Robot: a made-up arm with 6 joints.
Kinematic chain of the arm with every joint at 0, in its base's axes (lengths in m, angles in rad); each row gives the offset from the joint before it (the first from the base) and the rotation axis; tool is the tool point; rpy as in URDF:
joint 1: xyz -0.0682 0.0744 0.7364 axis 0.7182 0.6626 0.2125
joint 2: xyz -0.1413 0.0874 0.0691 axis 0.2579 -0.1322 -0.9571
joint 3: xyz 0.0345 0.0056 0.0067 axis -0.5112 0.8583 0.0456
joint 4: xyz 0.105 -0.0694 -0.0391 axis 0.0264 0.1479 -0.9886
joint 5: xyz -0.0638 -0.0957 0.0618 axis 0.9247 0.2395 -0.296
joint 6: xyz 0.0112 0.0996 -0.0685 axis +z
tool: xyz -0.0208 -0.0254 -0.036 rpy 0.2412 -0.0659 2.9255
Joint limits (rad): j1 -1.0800..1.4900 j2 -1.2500..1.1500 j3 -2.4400..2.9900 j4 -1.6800..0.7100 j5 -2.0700..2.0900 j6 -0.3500..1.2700
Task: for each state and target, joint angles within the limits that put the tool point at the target. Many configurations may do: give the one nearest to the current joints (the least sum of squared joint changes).
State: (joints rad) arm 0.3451 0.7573 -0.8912 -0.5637 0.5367 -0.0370
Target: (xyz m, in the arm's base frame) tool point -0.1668 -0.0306 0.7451
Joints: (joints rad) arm 0.4452 0.9884 -1.0959 -0.9104 0.1456 0.0899
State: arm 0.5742 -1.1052 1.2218 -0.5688 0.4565 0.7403
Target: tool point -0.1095 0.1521 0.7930
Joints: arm 0.1532 -0.9959 1.1447 -0.1798 0.6024 0.7814
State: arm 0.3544 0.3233 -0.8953 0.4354 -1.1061 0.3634
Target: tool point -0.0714 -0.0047 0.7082
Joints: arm 0.0571 0.2953 -1.1437 0.1599 -0.9637 0.5049
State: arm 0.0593 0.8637 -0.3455 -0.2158 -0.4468 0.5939
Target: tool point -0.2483 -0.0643 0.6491
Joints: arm -0.4914 1.1354 -0.2024 -0.4561 -0.8567 0.4225
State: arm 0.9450 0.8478 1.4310 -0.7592 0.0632 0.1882
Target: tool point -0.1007 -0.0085 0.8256
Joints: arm 0.9620 0.2988 1.4938 -0.5626 0.7252 0.0423
